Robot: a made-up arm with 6 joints. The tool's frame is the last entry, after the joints.
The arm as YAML. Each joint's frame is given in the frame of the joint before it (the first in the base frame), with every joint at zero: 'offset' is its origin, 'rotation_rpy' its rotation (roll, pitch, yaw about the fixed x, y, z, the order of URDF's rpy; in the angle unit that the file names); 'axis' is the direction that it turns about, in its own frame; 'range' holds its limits. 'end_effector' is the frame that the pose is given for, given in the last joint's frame.
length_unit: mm
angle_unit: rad
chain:
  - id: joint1
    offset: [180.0, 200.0, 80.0]
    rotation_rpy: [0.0, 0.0, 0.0]
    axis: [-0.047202, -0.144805, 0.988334]
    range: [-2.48, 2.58]
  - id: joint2
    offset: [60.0, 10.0, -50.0]
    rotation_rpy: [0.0, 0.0, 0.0]
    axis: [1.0, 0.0, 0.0]
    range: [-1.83, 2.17]
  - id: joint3
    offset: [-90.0, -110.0, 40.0]
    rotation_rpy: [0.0, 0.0, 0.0]
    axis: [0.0, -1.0, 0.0]
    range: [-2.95, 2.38]
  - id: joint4
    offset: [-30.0, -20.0, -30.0]
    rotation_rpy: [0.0, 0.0, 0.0]
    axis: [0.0, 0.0, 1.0]
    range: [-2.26, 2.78]
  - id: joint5
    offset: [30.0, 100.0, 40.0]
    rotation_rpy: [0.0, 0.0, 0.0]
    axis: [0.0, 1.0, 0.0]
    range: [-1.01, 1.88]
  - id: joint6
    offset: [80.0, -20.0, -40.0]
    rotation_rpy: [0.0, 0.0, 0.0]
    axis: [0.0, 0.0, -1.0]
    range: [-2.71, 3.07]
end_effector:
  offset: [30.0, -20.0, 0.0]
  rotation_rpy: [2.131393, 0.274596, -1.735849]
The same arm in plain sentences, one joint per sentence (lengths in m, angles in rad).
The arm has six revolute joints in a row. What follows holds with every joint at zero, and every direction is one of the base frame's.
Joint 1 lies 0.18 m along +x and 0.2 m along +y and 0.08 m along +z from the base frame's origin and turns about the direction (-0.047202, -0.144805, 0.988334), from -2.48 to 2.58 rad.
Joint 2 lies 0.06 m along +x and 0.01 m along +y and 0.05 m along -z from joint 1 and turns about +x, from -1.83 to 2.17 rad.
Joint 3 lies 0.09 m along -x and 0.11 m along -y and 0.04 m along +z from joint 2 and turns about -y, from -2.95 to 2.38 rad.
Joint 4 lies 0.03 m along -x and 0.02 m along -y and 0.03 m along -z from joint 3 and turns about +z, from -2.26 to 2.78 rad.
Joint 5 lies 0.03 m along +x and 0.1 m along +y and 0.04 m along +z from joint 4 and turns about +y, from -1.01 to 1.88 rad.
Joint 6 lies 0.08 m along +x and 0.02 m along -y and 0.04 m along -z from joint 5 and turns about -z, from -2.71 to 3.07 rad.
The tool frame, which is the frame that the pose is given for, lies 0.03 m along +x and 0.02 m along -y from joint 6; its axes are the base frame's turned by roll 2.1314, pitch 0.2746 and yaw -1.7358 rad (as in URDF: about the fixed x, then y, then z).

